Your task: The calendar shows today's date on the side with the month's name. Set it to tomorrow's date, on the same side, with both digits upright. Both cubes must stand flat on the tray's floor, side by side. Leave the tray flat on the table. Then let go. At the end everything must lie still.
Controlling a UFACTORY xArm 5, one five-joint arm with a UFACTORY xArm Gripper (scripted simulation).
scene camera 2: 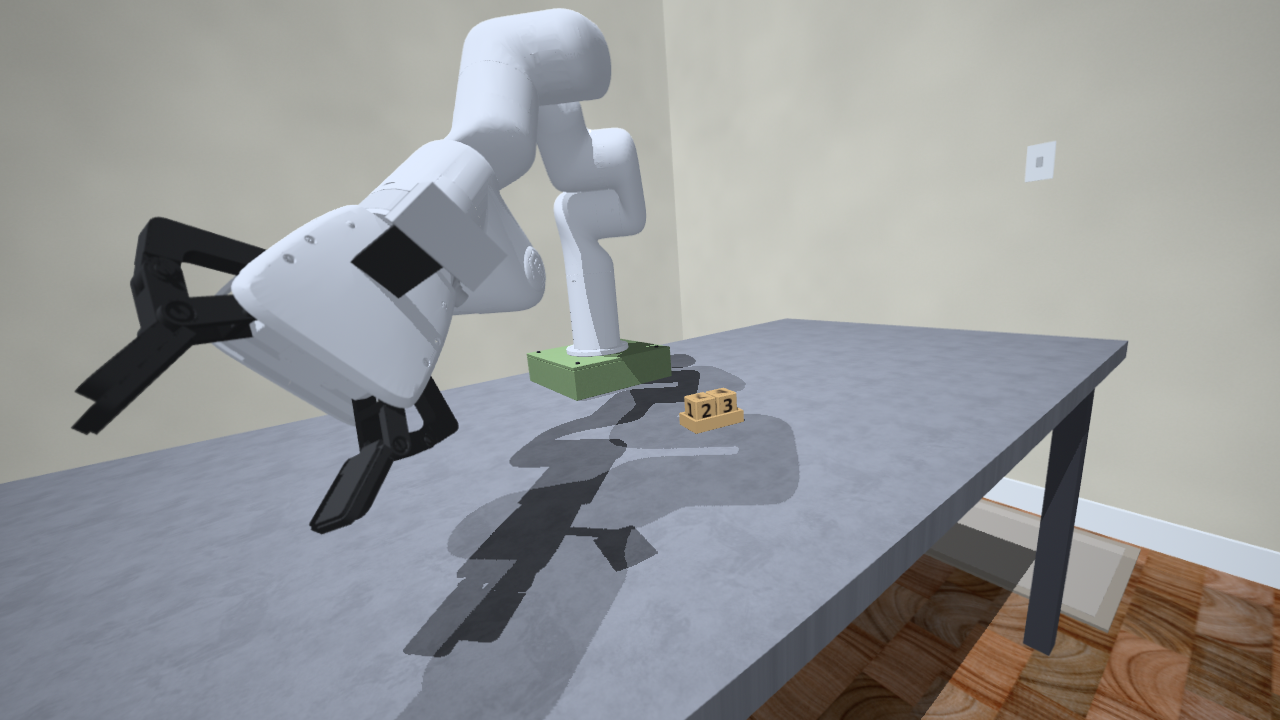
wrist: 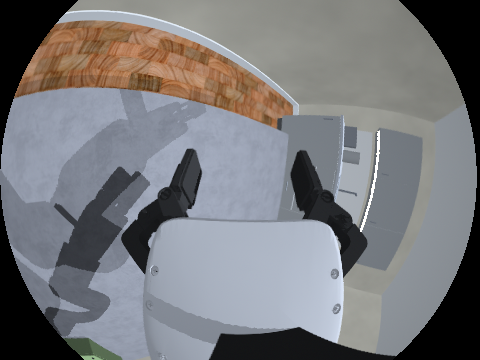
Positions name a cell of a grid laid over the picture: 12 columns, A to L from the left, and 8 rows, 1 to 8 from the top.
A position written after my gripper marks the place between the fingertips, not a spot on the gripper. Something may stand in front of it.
Observation:
In view: my gripper (scene camera 2: C6), a wooden cube (scene camera 2: G5) and a wooden calendar tray (scene camera 2: G5).
My gripper shows as well in the wrist view (wrist: G4). The wrist view misses the wooden calendar tray: it is out of frame.

